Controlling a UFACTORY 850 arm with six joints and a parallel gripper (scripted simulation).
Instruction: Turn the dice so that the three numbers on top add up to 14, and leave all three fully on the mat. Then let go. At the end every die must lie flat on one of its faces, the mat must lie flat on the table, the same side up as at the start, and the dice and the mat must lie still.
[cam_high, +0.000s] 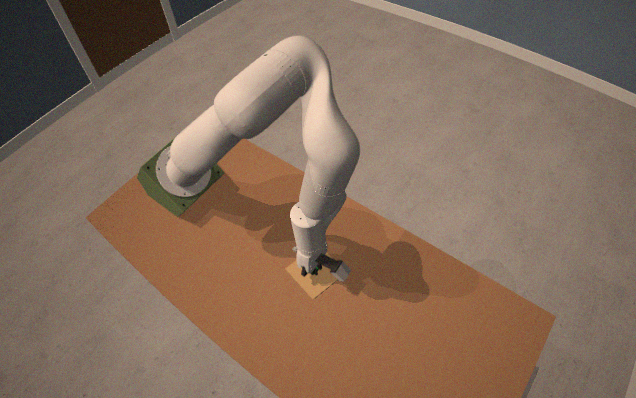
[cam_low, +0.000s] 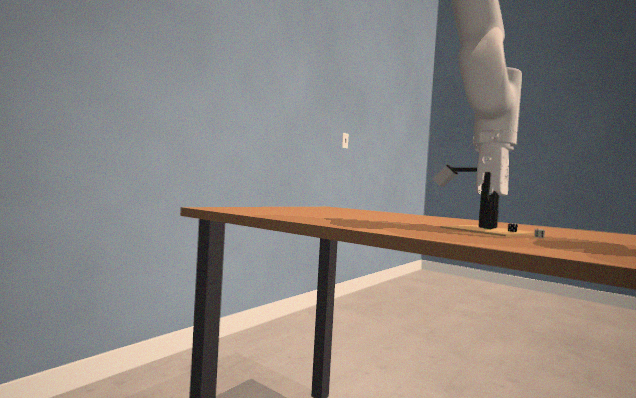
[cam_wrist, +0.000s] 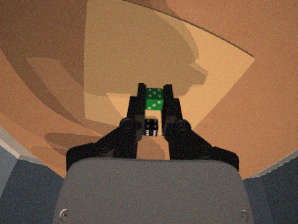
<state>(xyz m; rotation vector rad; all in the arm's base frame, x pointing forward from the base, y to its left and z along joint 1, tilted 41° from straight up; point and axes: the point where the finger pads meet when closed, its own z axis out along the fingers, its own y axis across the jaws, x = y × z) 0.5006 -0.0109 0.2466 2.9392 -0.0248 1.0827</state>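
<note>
Right now my hand is 1 cm above the green die. Also, from my hand: white die 10 cm behind, 3 cm to the left, 2 cm below; then black die 5 cm behind, 1 cm below; then mat 2 cm below.
</note>
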